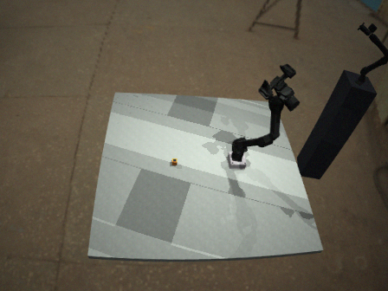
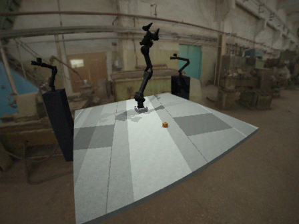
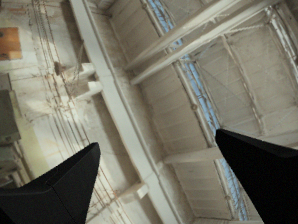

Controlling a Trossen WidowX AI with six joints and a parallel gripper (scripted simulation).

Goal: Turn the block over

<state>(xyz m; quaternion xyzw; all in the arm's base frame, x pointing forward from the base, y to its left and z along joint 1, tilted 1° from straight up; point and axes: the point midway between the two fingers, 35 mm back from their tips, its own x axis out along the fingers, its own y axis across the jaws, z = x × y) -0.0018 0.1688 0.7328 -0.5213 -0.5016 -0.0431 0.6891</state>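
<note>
My gripper tip is now 370 mm short of the orange block, 80 mm to the left of it and 780 mm above it.
</note>
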